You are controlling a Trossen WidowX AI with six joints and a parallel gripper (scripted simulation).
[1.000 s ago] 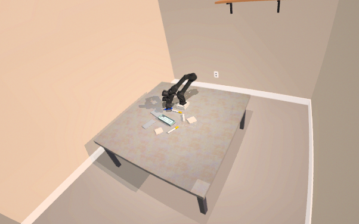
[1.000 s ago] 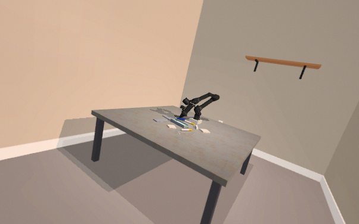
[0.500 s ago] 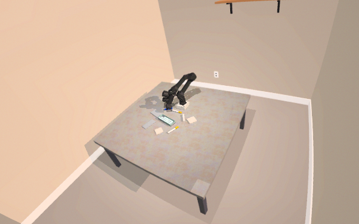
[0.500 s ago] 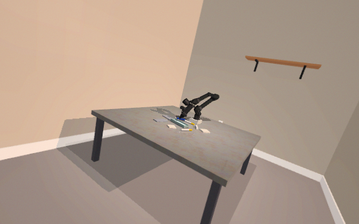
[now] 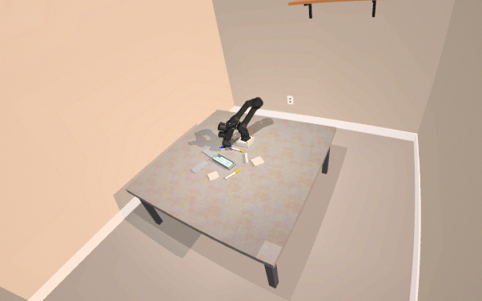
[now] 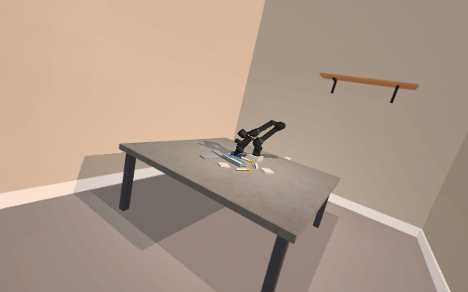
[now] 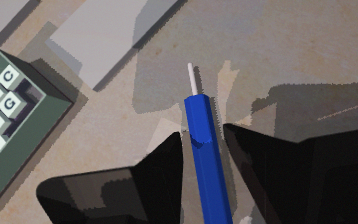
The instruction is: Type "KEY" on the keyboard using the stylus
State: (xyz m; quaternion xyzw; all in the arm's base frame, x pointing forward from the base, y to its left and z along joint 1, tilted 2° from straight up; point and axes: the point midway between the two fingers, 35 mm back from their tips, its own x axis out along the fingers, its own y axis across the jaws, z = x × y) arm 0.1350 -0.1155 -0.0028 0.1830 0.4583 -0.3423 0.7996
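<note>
Now: the keyboard 14 cm ahead of my gripper tip, 14 cm to the left of it and 1 cm above it. Also, from my gripper tip: white stick 1 cm ahead, 27 cm to the left; then blue stylus 1 cm ahead, 1 cm to the right; then grey tip 3 cm ahead, 3 cm to the right.
</note>
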